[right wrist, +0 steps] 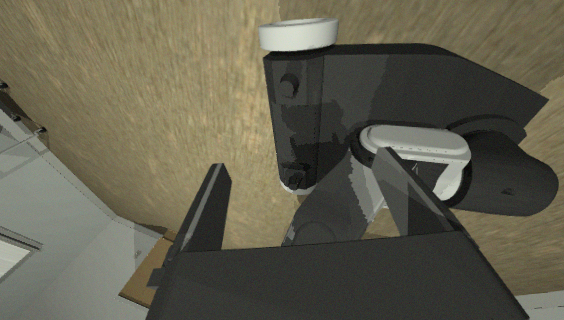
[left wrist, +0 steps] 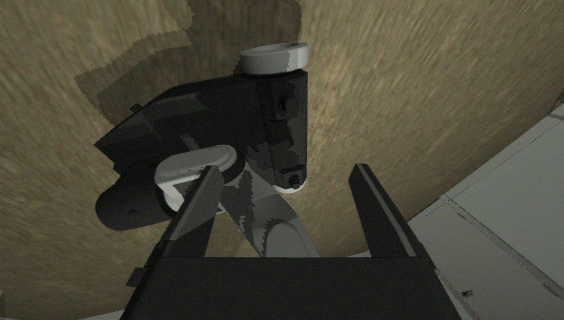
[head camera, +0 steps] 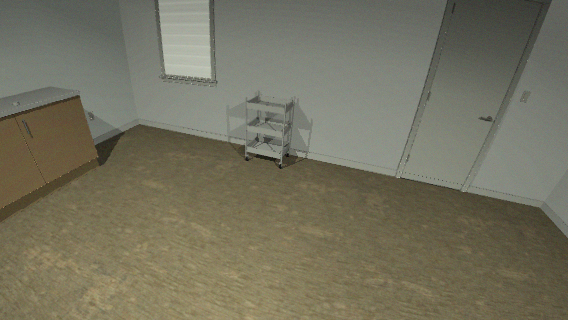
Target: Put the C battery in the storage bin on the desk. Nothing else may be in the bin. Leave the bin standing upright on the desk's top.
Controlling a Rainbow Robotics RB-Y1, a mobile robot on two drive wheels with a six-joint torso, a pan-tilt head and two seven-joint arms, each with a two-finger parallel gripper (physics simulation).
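Places are measured from the robot's base along level axes (x right, y back, z down), in centimetres.
Pixels of known places: left gripper, fingertip midpoint: [left wrist: 285, 172]; right gripper, fingertip midpoint: [right wrist: 299, 165].
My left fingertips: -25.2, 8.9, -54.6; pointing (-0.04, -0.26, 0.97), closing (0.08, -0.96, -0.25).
Behind a point stands the place of what it marks, as x, y, z.
The C battery, the storage bin and the desk do not show in the head view or in either wrist view. My left gripper [left wrist: 285, 172] {-25.2, 8.9, -54.6} is open, with its two dark fingers wide apart and no object between them; the robot's own base and wheels show beyond the fingers. My right gripper [right wrist: 299, 165] {23.7, 8.9, -54.6} is open too, its fingers wide apart and empty, with the base beyond them.
A white three-tier cart [head camera: 267, 131] {-2.0, -224.6, -43.6} stands against the far wall, under and right of a window [head camera: 186, 40] {-109.9, -301.9, -130.8}. A wooden cabinet [head camera: 60, 140] {-205.3, -172.5, -49.8} with a pale top stands at the left. A closed door [head camera: 470, 95] {200.6, -194.2, -111.4} is at the right.
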